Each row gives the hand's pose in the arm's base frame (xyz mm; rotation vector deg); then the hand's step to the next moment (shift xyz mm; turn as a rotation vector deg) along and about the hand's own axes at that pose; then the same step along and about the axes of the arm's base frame.
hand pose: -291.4 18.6 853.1 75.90 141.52 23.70
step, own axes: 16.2 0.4 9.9 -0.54 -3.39 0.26
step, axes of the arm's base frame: -4.3 14.9 -11.0 -2.16 -2.23 -1.49
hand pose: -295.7 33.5 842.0 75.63 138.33 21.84
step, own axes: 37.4 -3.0 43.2 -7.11 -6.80 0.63
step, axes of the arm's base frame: -2.1 32.8 -46.8 -1.29 -9.57 -1.98
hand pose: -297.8 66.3 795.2 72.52 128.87 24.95
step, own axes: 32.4 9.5 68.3 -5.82 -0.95 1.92
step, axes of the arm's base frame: 32.3 34.4 -59.8 2.96 -5.44 -0.42
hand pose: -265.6 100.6 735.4 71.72 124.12 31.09
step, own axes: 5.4 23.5 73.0 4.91 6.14 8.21
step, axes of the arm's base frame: 60.8 20.4 -42.4 7.38 7.74 -3.86
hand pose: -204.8 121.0 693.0 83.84 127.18 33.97
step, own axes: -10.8 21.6 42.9 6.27 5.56 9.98
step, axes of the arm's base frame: 43.9 2.9 -22.1 7.43 9.01 -5.79
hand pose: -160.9 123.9 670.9 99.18 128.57 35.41
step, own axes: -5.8 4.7 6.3 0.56 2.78 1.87
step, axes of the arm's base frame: 8.3 -3.4 -3.7 3.05 1.46 -0.31
